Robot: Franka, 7 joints.
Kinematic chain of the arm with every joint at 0, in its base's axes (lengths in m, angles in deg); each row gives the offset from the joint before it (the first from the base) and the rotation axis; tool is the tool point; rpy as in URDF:
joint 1: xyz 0 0 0.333 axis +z
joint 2: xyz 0 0 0 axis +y
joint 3: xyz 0 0 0.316 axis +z
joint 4: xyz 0.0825 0 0 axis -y
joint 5: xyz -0.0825 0 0.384 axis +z
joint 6: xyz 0 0 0 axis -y
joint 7: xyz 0.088 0 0 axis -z
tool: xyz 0 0 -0.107 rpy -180 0 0
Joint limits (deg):
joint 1: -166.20..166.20
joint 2: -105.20..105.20
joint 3: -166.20..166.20
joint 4: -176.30..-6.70
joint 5: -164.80..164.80
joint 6: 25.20..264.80
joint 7: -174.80..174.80
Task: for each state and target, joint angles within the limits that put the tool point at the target. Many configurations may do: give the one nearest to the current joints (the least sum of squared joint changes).
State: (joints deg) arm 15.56 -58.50 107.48 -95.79 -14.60 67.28 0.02
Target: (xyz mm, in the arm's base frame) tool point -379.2 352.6 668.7
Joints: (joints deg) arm 25.88 -48.58 81.25 -77.84 -23.06 63.33 0.02
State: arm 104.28 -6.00 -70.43 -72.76 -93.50 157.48 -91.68
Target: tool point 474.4 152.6 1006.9
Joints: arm 70.07 15.59 -75.58 -47.20 -90.97 145.17 -91.68
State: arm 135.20 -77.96 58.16 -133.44 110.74 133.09 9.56
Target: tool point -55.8 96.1 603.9
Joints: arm 116.11 -104.32 15.87 -170.07 112.46 166.87 9.56
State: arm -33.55 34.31 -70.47 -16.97 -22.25 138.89 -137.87
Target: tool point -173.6 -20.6 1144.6
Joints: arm -37.45 -8.78 -76.87 -6.70 -24.89 112.28 -137.87
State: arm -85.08 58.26 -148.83 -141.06 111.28 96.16 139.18
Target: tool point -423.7 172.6 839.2
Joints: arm -96.23 36.68 -139.47 -102.29 119.28 103.76 139.18
